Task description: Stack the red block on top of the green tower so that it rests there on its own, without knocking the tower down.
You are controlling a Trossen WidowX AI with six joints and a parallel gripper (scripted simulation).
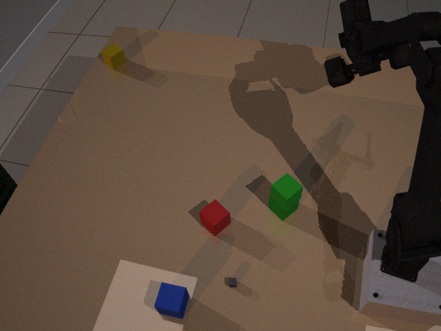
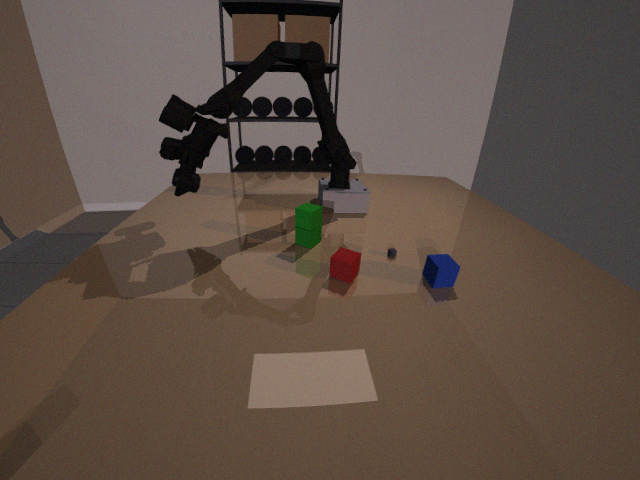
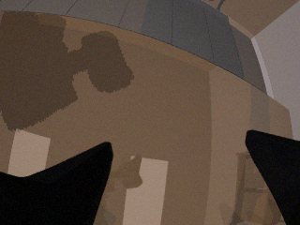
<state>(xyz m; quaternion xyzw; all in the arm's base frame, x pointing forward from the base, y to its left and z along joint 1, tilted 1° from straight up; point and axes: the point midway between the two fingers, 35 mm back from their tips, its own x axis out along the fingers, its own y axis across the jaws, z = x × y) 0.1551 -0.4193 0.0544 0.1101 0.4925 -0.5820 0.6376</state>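
Right now my gripper tip is 460 mm to the right of the red block, 210 mm short of it and 80 mm above it. From my gripper tip the other things lie so: green block (370 mm to the left, 90 mm ahead, 40 mm below); small dark cube (570 mm to the left, 130 mm ahead, 100 mm below); blue block (650 mm to the left, 220 mm ahead, 80 mm below).
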